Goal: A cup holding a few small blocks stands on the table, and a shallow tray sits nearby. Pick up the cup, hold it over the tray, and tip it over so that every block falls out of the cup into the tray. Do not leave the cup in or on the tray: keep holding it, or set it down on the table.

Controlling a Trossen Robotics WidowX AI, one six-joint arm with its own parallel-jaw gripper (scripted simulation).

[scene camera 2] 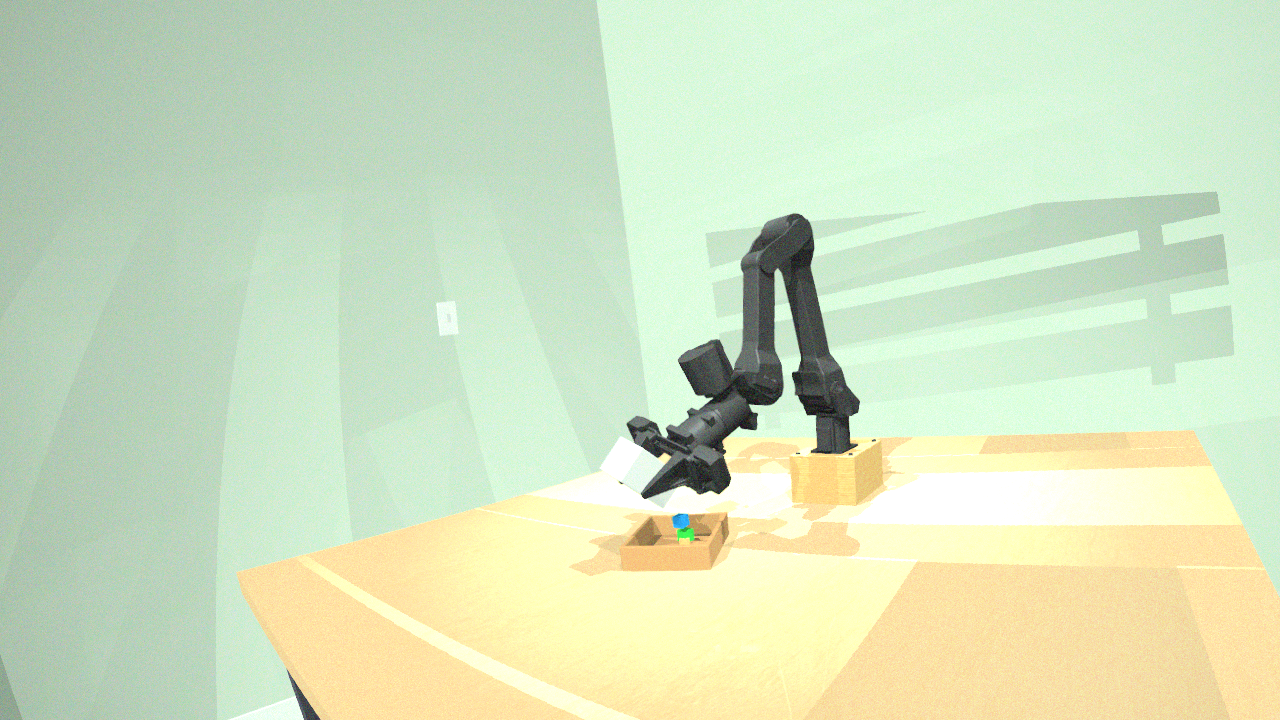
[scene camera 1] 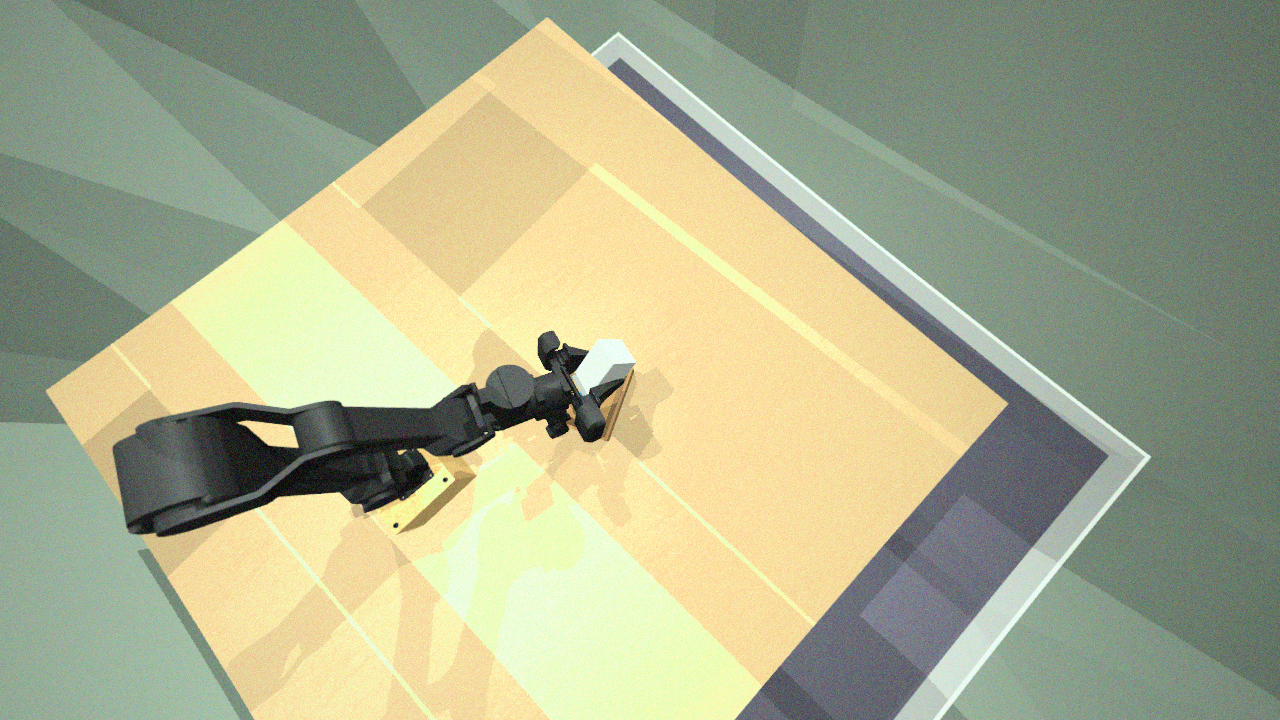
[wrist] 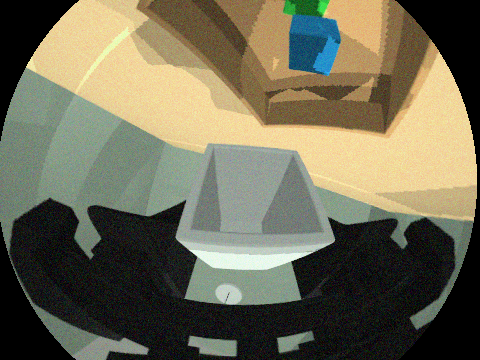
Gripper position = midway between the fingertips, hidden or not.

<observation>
In view: my gripper (scene camera 2: 630, 489), a white square cup (scene camera 2: 632, 465) and a blue block (wrist: 313, 41).
The white square cup also shows in scene camera 1 (scene camera 1: 609, 359) and in the wrist view (wrist: 250, 207). My gripper also shows in scene camera 1 (scene camera 1: 615, 367) and in the wrist view (wrist: 245, 195).
</observation>
